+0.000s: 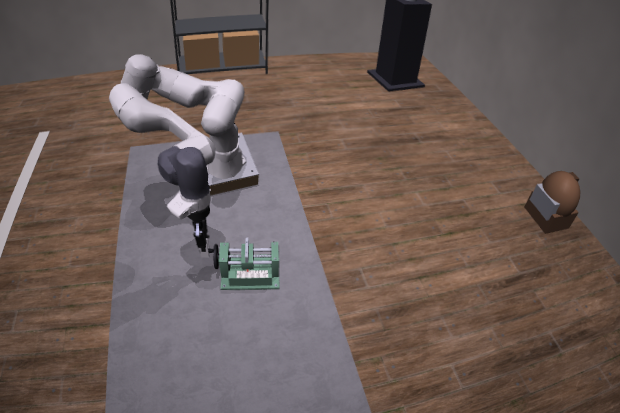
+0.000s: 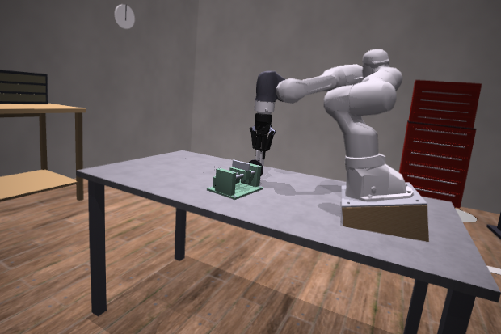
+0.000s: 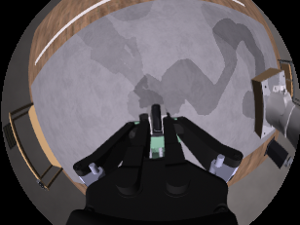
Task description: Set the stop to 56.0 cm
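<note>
Right now my hand is 130 mm to the right of the stop carriage, 50 mm short of it and 30 mm above it. Round my hand: black handwheel: 20 mm to the left, 20 mm below, 10 mm ahead.
</note>
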